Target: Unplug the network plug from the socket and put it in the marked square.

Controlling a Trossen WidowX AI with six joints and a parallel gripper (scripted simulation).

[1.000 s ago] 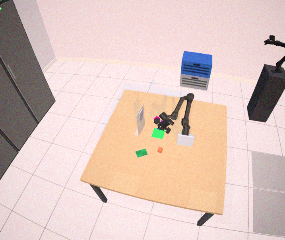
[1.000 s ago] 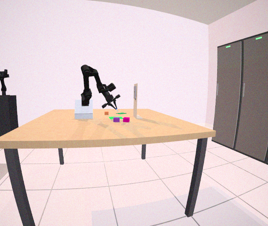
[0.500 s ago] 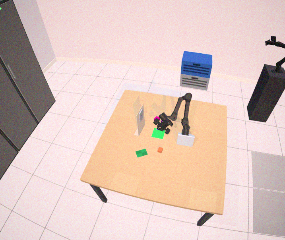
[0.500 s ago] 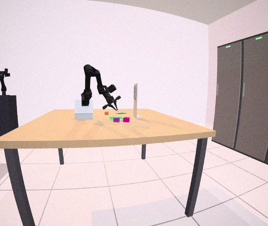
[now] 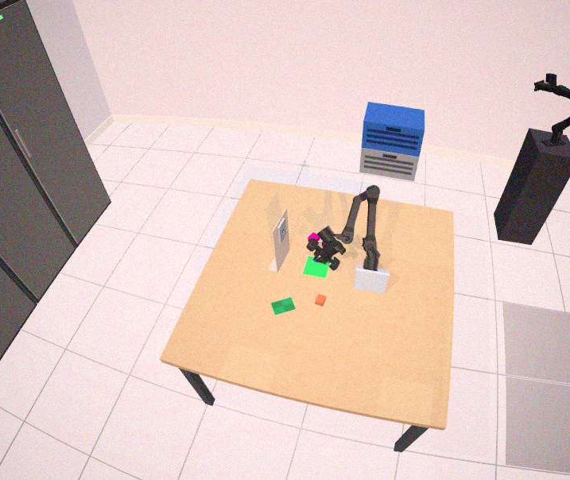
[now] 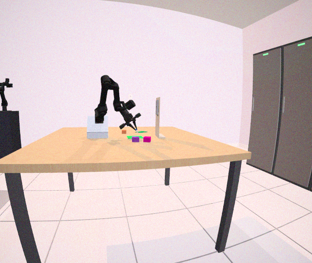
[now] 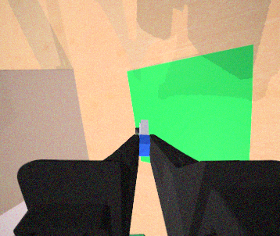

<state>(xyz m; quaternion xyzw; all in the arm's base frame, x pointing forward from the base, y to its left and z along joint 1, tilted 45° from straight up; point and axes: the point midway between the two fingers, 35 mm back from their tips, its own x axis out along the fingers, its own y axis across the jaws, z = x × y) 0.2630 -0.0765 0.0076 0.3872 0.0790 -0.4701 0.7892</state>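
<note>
My gripper tip is now 1 cm past the bright green marked square and 5 cm above it. Round my gripper tip: purple cube 4 cm behind, 16 cm to the right, 4 cm below; then magenta cube 4 cm ahead, 18 cm to the right, 4 cm below; then blue network plug right at my gripper tip.
</note>
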